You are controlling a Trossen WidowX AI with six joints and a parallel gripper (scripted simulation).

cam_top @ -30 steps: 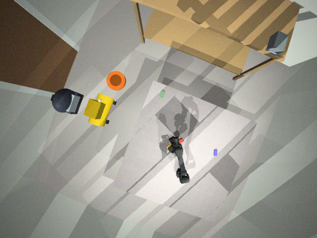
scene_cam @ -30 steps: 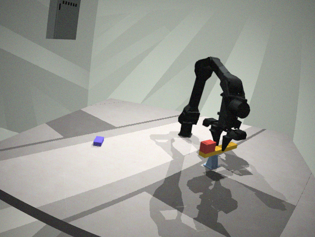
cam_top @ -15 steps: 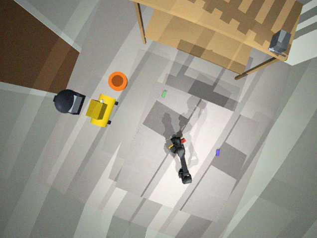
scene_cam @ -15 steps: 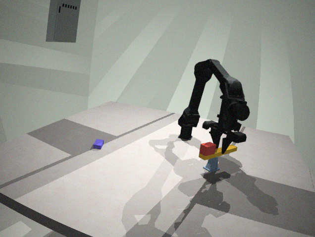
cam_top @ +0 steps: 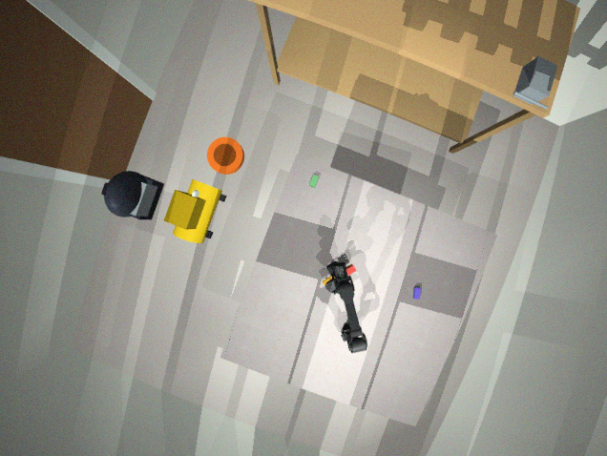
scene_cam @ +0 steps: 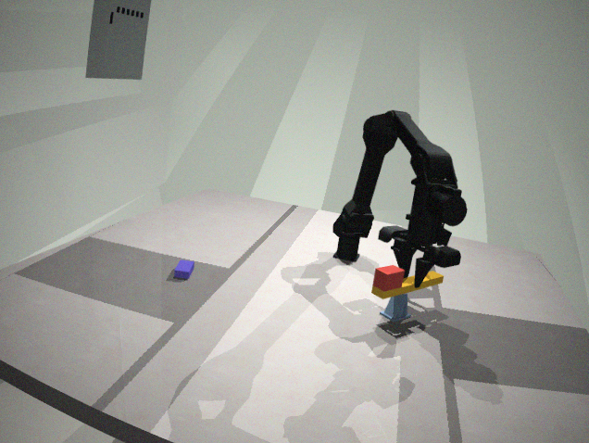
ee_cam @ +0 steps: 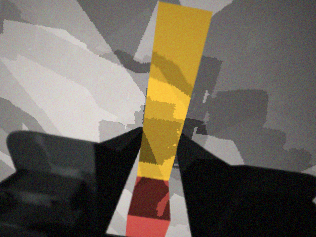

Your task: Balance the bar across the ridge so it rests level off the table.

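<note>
My gripper tip is 2 cm short of the ridge, 2 cm to the left of it and 1 cm above it. Round my gripper tip: small purple block: 6 cm ahead, 49 cm to the right, 6 cm below; small green block: 45 cm ahead, 31 cm to the left, 6 cm below.
</note>
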